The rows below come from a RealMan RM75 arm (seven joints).
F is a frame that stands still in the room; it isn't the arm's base.
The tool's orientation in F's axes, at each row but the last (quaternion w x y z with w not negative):
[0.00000 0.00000 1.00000 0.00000]
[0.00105 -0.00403 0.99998 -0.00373]
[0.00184 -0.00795 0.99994 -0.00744]
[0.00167 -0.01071 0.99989 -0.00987]
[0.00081 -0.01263 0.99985 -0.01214]
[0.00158 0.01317 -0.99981 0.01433]
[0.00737 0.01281 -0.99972 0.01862]
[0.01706 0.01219 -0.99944 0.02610]
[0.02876 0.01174 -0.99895 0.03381]
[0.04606 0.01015 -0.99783 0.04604]
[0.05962 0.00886 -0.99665 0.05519]
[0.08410 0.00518 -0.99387 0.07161]
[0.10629 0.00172 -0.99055 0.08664]
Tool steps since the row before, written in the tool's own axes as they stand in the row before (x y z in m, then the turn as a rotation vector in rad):
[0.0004 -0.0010 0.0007 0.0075 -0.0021 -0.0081]
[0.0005 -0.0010 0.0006 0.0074 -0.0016 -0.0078]
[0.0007 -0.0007 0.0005 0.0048 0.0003 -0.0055]
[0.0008 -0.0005 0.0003 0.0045 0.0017 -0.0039]
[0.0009 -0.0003 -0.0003 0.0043 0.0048 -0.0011]
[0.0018 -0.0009 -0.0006 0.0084 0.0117 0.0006]
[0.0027 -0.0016 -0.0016 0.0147 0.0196 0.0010]
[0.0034 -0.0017 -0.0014 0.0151 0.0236 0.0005]
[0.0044 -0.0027 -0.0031 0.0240 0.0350 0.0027]
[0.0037 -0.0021 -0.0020 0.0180 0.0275 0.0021]
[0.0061 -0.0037 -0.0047 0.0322 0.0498 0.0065]
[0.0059 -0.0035 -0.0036 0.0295 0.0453 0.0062]
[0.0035 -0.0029 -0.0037 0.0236 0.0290 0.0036]
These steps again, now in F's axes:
[-0.0004 -0.0010 -0.0007 -0.0075 -0.0021 0.0081]
[-0.0005 -0.0010 -0.0006 -0.0074 -0.0016 0.0078]
[-0.0007 -0.0007 -0.0005 -0.0048 0.0003 0.0055]
[-0.0008 -0.0005 -0.0003 -0.0045 0.0017 0.0039]
[-0.0009 -0.0003 0.0003 -0.0044 0.0047 0.0010]
[-0.0018 -0.0009 0.0006 -0.0087 0.0115 -0.0009]
[-0.0026 -0.0016 0.0017 -0.0152 0.0192 -0.0015]
[-0.0033 -0.0017 0.0016 -0.0157 0.0232 -0.0012]
[-0.0041 -0.0026 0.0035 -0.0250 0.0342 -0.0036]
[-0.0035 -0.0020 0.0025 -0.0188 0.0269 -0.0029]
[-0.0054 -0.0032 0.0058 -0.0339 0.0484 -0.0080]
[-0.0051 -0.0029 0.0050 -0.0311 0.0440 -0.0075]
[-0.0026 -0.0022 0.0048 -0.0245 0.0283 -0.0035]

